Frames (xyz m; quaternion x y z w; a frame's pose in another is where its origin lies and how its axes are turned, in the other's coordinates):
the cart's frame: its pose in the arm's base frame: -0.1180 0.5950 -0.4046 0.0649 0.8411 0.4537 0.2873
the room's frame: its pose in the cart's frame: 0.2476 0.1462 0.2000 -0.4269 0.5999 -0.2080 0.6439
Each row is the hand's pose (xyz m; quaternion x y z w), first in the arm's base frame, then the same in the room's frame.
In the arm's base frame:
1: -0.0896 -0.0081 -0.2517 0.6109 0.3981 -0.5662 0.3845
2: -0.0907 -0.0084 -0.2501 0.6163 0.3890 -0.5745 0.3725
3: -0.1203 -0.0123 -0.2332 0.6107 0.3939 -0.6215 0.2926
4: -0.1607 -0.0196 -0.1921 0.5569 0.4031 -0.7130 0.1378
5: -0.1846 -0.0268 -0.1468 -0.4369 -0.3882 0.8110 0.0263
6: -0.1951 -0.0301 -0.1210 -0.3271 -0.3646 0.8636 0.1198
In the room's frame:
1: 0.5953 0.4784 -0.5867 -0.6355 0.3700 -0.4057 0.5429
2: 0.5952 0.4802 -0.5861 -0.6268 0.3608 -0.4130 0.5535
3: 0.6015 0.5058 -0.5641 -0.6139 0.2908 -0.4722 0.5618
4: 0.6034 0.5573 -0.5373 -0.5974 0.1278 -0.5640 0.5555
5: 0.5974 0.6073 -0.5255 -0.5774 -0.0901 -0.6149 0.5295
6: 0.5922 0.6345 -0.5211 -0.5629 -0.2417 -0.6131 0.4988

